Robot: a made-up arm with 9 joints.
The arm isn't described. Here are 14 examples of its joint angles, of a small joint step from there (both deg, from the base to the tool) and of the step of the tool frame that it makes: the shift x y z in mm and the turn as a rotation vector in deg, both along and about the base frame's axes.
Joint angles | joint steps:
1: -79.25 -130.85 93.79 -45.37 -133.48 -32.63 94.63 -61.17 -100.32 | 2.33 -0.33 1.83 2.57 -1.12 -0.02 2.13 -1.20 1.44
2: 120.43 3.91 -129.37 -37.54 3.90 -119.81 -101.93 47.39 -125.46 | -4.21 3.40 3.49 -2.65 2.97 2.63 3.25 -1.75 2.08
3: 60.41 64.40 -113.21 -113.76 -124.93 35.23 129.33 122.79 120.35 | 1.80 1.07 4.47 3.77 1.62 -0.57 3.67 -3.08 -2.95
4: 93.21 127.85 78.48 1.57 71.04 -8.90 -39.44 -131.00 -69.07 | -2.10 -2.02 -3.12 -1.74 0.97 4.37 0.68 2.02 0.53
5: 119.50 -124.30 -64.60 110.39 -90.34 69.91 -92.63 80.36 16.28 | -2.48 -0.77 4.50 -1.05 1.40 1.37 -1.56 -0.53 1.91
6: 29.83 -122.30 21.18 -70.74 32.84 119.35 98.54 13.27 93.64 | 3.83 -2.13 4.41 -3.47 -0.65 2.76 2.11 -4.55 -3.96
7: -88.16 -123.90 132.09 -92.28 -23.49 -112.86 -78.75 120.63 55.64 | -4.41 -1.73 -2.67 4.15 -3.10 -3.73 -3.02 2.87 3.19
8: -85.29 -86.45 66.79 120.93 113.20 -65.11 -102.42 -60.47 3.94 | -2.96 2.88 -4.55 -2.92 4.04 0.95 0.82 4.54 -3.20
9: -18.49 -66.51 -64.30 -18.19 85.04 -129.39 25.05 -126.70 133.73 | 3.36 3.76 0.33 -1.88 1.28 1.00 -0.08 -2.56 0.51
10: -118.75 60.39 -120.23 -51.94 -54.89 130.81 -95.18 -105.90 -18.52 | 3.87 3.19 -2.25 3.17 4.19 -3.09 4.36 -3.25 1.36
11: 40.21 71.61 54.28 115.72 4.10 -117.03 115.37 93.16 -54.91 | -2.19 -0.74 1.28 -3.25 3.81 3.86 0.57 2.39 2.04
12: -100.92 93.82 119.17 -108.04 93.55 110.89 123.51 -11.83 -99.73 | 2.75 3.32 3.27 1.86 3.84 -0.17 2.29 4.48 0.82
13: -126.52 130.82 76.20 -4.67 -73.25 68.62 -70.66 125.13 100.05 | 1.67 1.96 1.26 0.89 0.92 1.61 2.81 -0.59 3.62
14: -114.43 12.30 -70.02 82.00 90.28 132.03 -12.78 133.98 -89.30 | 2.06 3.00 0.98 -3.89 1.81 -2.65 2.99 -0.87 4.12
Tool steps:
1: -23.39 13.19 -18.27 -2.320 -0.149 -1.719
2: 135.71 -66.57 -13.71 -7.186 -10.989 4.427
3: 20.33 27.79 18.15 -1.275 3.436 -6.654
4: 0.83 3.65 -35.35 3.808 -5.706 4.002
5: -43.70 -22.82 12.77 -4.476 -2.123 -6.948
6: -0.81 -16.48 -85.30 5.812 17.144 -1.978
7: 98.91 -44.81 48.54 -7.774 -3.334 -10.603
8: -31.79 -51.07 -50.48 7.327 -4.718 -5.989
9: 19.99 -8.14 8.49 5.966 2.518 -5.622
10: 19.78 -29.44 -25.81 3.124 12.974 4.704
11: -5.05 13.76 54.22 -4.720 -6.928 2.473
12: -16.90 -4.63 -44.53 7.815 0.805 1.929
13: 20.63 -24.53 -11.98 -0.491 1.363 0.997
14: -10.34 -4.91 6.03 8.139 -2.829 3.465
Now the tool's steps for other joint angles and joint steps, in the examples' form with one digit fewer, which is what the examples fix.
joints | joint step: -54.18 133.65 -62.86 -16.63 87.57 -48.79 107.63 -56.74 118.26 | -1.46 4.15 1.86 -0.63 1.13 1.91 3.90 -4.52 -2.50
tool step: -0.3 29.1 -7.4 8.39 3.11 -6.58
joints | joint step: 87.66 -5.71 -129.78 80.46 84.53 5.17 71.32 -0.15 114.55 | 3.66 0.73 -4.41 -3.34 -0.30 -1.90 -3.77 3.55 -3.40
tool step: -37.6 1.3 -9.8 -6.92 8.99 1.84
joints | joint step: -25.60 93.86 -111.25 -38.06 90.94 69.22 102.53 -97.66 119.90 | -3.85 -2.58 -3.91 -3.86 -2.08 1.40 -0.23 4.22 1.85
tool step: 27.8 -29.6 -24.3 -2.90 -5.29 6.55
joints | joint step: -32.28 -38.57 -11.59 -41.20 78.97 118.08 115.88 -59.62 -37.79 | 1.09 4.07 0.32 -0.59 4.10 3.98 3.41 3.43 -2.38
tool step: 10.2 4.6 -5.1 4.17 5.36 -1.71
